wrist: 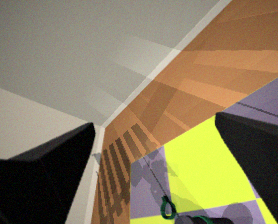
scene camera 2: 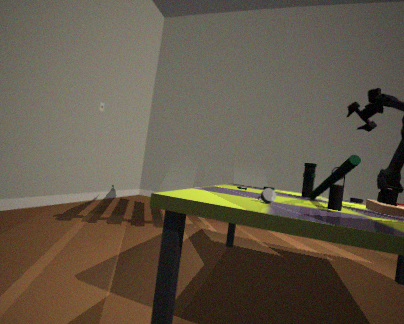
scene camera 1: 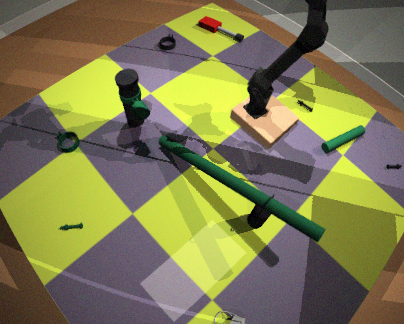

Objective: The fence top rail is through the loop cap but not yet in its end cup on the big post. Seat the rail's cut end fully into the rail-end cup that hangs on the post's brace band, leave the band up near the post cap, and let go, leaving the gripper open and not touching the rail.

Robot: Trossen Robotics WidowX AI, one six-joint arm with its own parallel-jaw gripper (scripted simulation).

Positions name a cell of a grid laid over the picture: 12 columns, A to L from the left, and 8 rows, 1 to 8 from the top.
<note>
My gripper (wrist: G5) is open, holding nothing. Also in view: a green top rail (scene camera 1: I6) and a black post (scene camera 1: D2).
The wrist view does not show the green top rail: it is out of frame.
</note>
